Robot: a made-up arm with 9 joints. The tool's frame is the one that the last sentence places.
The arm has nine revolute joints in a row. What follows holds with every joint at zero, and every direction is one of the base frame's.
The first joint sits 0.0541 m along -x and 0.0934 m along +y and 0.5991 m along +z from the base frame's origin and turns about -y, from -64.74 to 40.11 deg.
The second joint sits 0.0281 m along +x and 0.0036 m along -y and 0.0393 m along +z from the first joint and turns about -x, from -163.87 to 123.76 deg.
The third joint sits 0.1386 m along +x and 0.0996 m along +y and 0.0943 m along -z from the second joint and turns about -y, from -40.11 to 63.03 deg.
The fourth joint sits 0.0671 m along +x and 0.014 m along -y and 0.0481 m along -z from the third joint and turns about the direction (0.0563, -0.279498, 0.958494), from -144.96 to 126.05 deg.
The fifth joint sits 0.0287 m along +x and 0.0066 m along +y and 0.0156 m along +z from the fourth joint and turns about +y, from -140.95 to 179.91 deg.
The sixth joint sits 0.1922 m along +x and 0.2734 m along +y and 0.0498 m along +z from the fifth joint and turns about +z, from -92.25 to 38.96 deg.
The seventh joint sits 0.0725 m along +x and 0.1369 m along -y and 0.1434 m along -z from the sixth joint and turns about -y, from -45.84 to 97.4 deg.
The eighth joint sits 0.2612 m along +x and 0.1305 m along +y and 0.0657 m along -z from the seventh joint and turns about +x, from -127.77 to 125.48 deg.
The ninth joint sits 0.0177 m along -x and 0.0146 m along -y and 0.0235 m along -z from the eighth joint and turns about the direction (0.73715, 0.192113, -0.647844), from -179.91 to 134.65 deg.
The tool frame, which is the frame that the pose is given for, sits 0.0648 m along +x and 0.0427 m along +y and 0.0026 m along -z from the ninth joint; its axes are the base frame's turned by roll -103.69, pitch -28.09 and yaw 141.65 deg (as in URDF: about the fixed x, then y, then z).
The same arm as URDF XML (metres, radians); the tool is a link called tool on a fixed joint. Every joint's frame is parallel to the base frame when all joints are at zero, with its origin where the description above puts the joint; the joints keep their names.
<robot name="arm">
  <joint name="tool_joint" type="fixed">
    <parent link="link9"/>
    <child link="tool"/>
    <origin xyz="0.0648 0.0427 -0.0026" rpy="-1.8097 -0.4903 2.4723"/>
  </joint>
  <joint name="joint 9" type="revolute">
    <parent link="link8"/>
    <child link="link9"/>
    <origin xyz="-0.0177 -0.0146 -0.0235"/>
    <axis xyz="0.737196 0.192099 -0.647796"/>
    <limit lower="-3.14" upper="2.3501"/>
  </joint>
  <joint name="joint 8" type="revolute">
    <parent link="link7"/>
    <child link="link8"/>
    <origin xyz="0.2612 0.1305 -0.0657"/>
    <axis xyz="1 0 0"/>
    <limit lower="-2.23" upper="2.19"/>
  </joint>
  <joint name="joint 7" type="revolute">
    <parent link="link6"/>
    <child link="link7"/>
    <origin xyz="0.0725 -0.1369 -0.1434"/>
    <axis xyz="0 -1 0"/>
    <limit lower="-0.8001" upper="1.7"/>
  </joint>
  <joint name="joint 6" type="revolute">
    <parent link="link5"/>
    <child link="link6"/>
    <origin xyz="0.1922 0.2734 0.0498"/>
    <axis xyz="0 0 1"/>
    <limit lower="-1.6101" upper="0.68"/>
  </joint>
  <joint name="joint 5" type="revolute">
    <parent link="link4"/>
    <child link="link5"/>
    <origin xyz="0.0287 0.0066 0.0156"/>
    <axis xyz="0 1 0"/>
    <limit lower="-2.46" upper="3.14"/>
  </joint>
  <joint name="joint 4" type="revolute">
    <parent link="link3"/>
    <child link="link4"/>
    <origin xyz="0.0671 -0.014 -0.0481"/>
    <axis xyz="0.0563 -0.279498 0.958494"/>
    <limit lower="-2.53" upper="2.2"/>
  </joint>
  <joint name="joint 3" type="revolute">
    <parent link="link2"/>
    <child link="link3"/>
    <origin xyz="0.1386 0.0996 -0.0943"/>
    <axis xyz="0 -1 0"/>
    <limit lower="-0.7001" upper="1.1001"/>
  </joint>
  <joint name="joint 2" type="revolute">
    <parent link="link1"/>
    <child link="link2"/>
    <origin xyz="0.0281 -0.0036 0.0393"/>
    <axis xyz="-1 0 0"/>
    <limit lower="-2.8601" upper="2.16"/>
  </joint>
  <joint name="joint 1" type="revolute">
    <parent link="base_link"/>
    <child link="link1"/>
    <origin xyz="-0.0541 0.0934 0.5991"/>
    <axis xyz="0 -1 0"/>
    <limit lower="-1.1299" upper="0.7001"/>
  </joint>
  <link name="base_link"/>
  <link name="link1"/>
  <link name="link2"/>
  <link name="link3"/>
  <link name="link4"/>
  <link name="link5"/>
  <link name="link6"/>
  <link name="link7"/>
  <link name="link8"/>
  <link name="link9"/>
  <link name="tool"/>
</robot>

